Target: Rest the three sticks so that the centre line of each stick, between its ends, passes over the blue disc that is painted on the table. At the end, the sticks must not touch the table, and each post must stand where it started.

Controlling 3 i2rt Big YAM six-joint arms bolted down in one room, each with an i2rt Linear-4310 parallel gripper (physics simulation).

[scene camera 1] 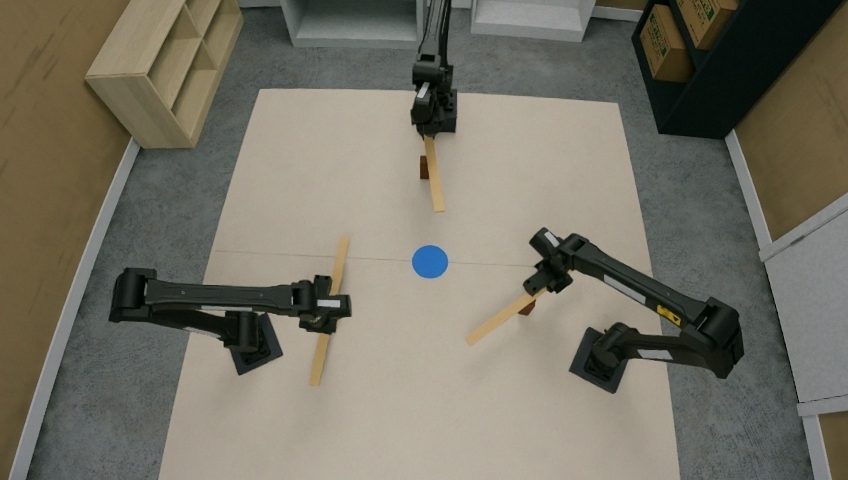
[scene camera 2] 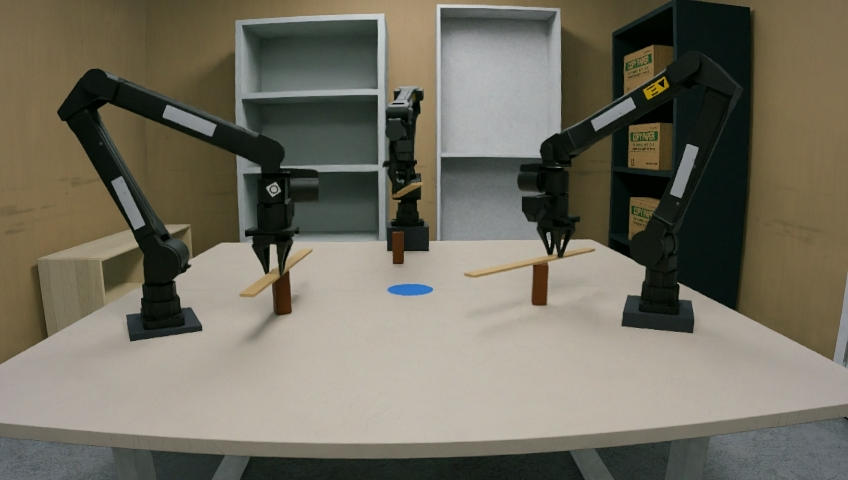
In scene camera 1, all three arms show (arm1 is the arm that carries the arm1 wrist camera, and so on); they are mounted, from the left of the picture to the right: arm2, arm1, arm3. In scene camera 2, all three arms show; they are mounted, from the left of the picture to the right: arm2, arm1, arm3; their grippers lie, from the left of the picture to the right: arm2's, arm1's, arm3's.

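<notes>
The blue disc (scene camera 1: 429, 261) (scene camera 2: 410, 289) lies mid-table. Arm1's gripper (scene camera 1: 427, 136) (scene camera 2: 404, 182) holds a stick (scene camera 1: 435, 178) (scene camera 2: 408, 190) high above its post (scene camera 1: 423, 167) (scene camera 2: 398, 247). Arm2's gripper (scene camera 2: 274, 273) is shut on the left stick (scene camera 1: 319, 359) (scene camera 2: 255, 286), at the top of the left post (scene camera 2: 282, 295); the post is hidden in scene camera 1. Arm3's gripper (scene camera 2: 555, 255) is shut on the right stick (scene camera 1: 496, 321) (scene camera 2: 496, 269), close over the right post (scene camera 1: 527, 308) (scene camera 2: 539, 286). Contact with either post is unclear. All posts stand upright.
Arm2's base (scene camera 1: 270, 344) (scene camera 2: 164, 327) stands at the table's left, arm3's base (scene camera 1: 586, 356) (scene camera 2: 657, 321) at the right, and arm1's base (scene camera 2: 416, 237) at the back. Shelves stand on the floor beyond the table (scene camera 1: 416, 428) (scene camera 2: 410, 392).
</notes>
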